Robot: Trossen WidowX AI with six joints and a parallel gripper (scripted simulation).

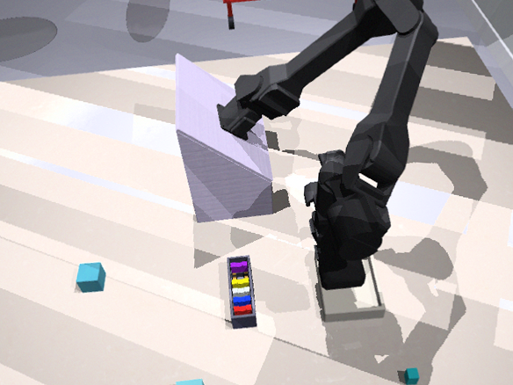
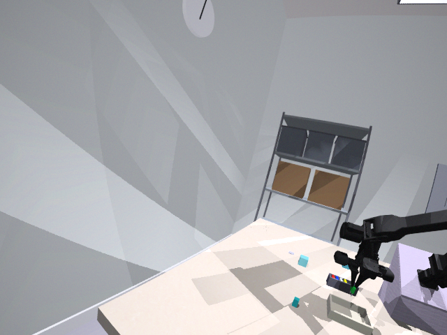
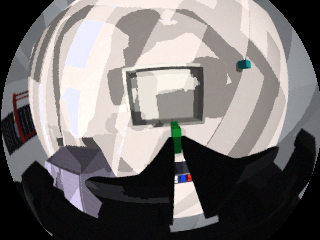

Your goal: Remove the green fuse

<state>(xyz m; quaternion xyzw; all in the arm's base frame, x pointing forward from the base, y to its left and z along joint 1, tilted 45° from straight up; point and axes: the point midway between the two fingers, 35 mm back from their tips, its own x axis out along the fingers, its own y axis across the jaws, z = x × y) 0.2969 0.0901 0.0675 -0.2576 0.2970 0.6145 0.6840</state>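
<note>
The green fuse lies 1 cm below my gripper tip. Round my gripper tip: tray: 4 cm to the left, 9 cm below.
</note>
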